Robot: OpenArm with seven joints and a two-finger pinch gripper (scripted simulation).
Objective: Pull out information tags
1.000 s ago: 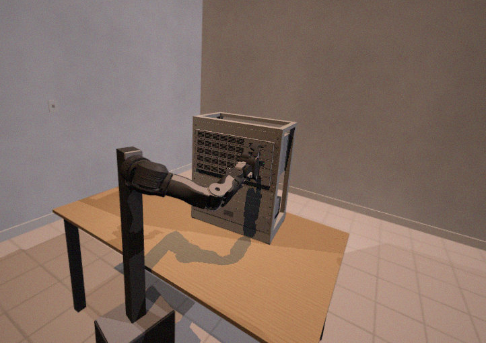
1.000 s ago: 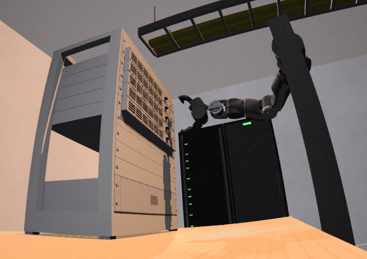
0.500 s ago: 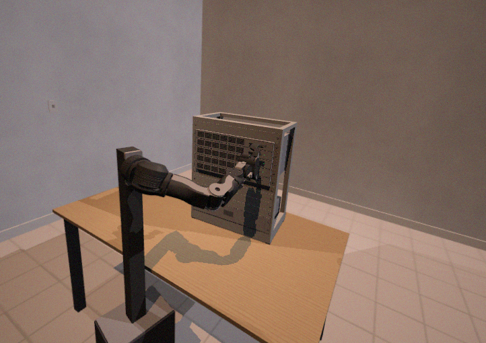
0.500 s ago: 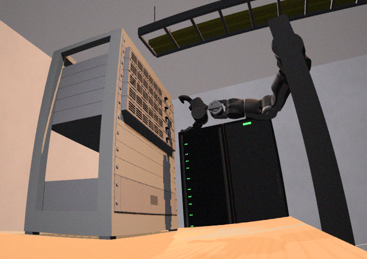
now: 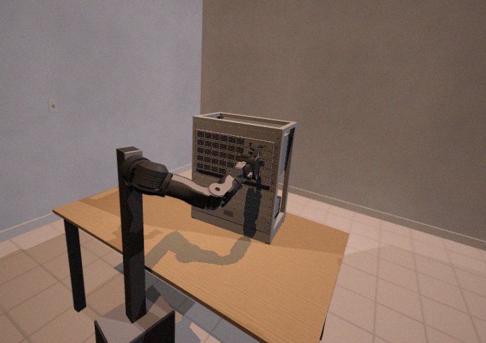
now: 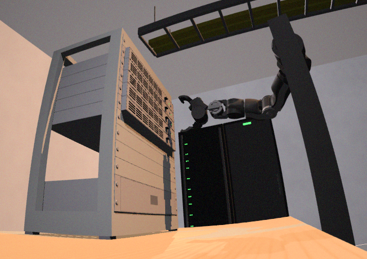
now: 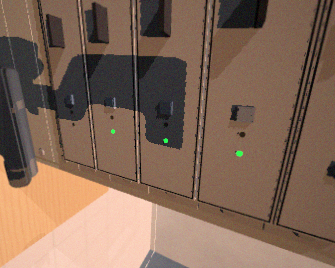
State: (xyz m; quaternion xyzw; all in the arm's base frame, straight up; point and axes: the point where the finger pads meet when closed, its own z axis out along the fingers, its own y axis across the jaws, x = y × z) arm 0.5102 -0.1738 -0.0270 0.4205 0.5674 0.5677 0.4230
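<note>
My hand is 3 cm short of the locate button, 2 cm to the right of it and 2 cm below it.
</note>
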